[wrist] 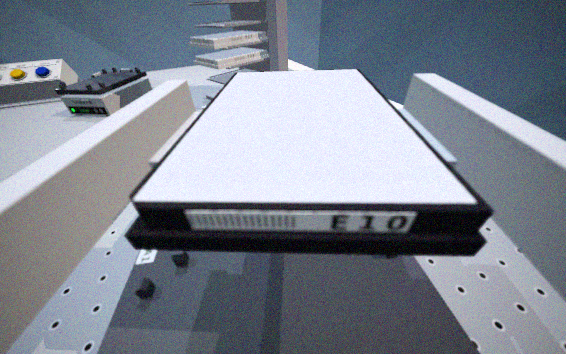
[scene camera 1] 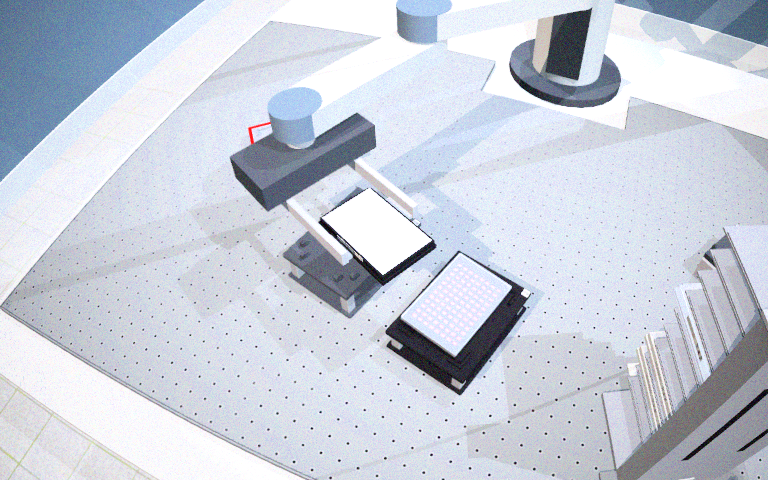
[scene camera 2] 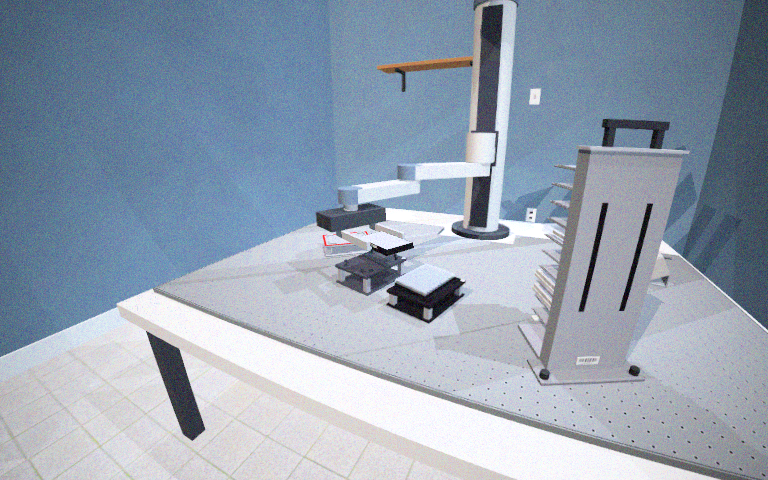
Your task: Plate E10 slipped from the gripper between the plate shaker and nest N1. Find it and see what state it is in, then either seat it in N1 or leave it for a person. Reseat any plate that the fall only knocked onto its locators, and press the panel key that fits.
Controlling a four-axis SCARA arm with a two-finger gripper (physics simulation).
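Pixels of known places: gripper, fingertip midpoint: (wrist: 296, 98) (scene camera 1: 381, 234) (scene camera 2: 386, 241); arm's base, link origin: (scene camera 1: 564, 73) (scene camera 2: 479, 231).
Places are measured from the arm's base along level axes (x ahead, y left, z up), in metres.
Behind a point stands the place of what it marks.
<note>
Plate E10 (scene camera 1: 378, 232) @(x 0.677, y -0.137, z 0.147 m) (scene camera 2: 390, 242) @(x 0.686, y -0.119, z 0.147 m) (wrist: 305, 145) @(x 0.659, y -0.175, z 0.147 m) has black sides, a bright white top and a label reading E10, facing the wrist camera. My gripper (scene camera 1: 380, 233) @(x 0.678, y -0.133, z 0.146 m) (scene camera 2: 387, 240) @(x 0.678, y -0.133, z 0.146 m) (wrist: 296, 98) @(x 0.678, y -0.133, z 0.146 m) is shut on its two long sides and holds it about level, above and partly past the dark grey nest (scene camera 1: 322, 271) @(x 0.706, y -0.211, z 0.066 m) (scene camera 2: 353, 264) @(x 0.679, y -0.232, z 0.066 m) (wrist: 325, 300) @(x 0.664, y -0.193, z 0.066 m). The nest's deck shows dark locators. Its tag is mostly cut off in the wrist view. A plate with pinkish wells (scene camera 1: 458, 305) @(x 0.695, y -0.022, z 0.075 m) (scene camera 2: 425, 279) @(x 0.703, y -0.021, z 0.074 m) rests on the black nest (scene camera 1: 491, 333) @(x 0.708, y 0.029, z 0.055 m) (scene camera 2: 438, 295) @(x 0.731, y 0.020, z 0.055 m), looking slightly askew. Its exact tilt and label cannot be read.
A red-outlined stand (scene camera 1: 250, 134) @(x 0.480, y -0.478, z 0.053 m) (scene camera 2: 324, 241) @(x 0.522, y -0.443, z 0.053 m) is partly hidden behind the gripper body. A tall plate rack (scene camera 1: 696, 390) @(x 0.822, y 0.237, z 0.255 m) (scene camera 2: 628, 254) @(x 0.812, y 0.332, z 0.232 m) (wrist: 278, 35) @(x 0.824, y 0.239, z 0.134 m) stands at the right. The wrist view shows the shaker (wrist: 102, 84) @(x 0.481, y 0.319, z 0.073 m) and a key panel (wrist: 30, 88) @(x 0.284, y 0.511, z 0.048 m) with yellow and blue keys at left.
</note>
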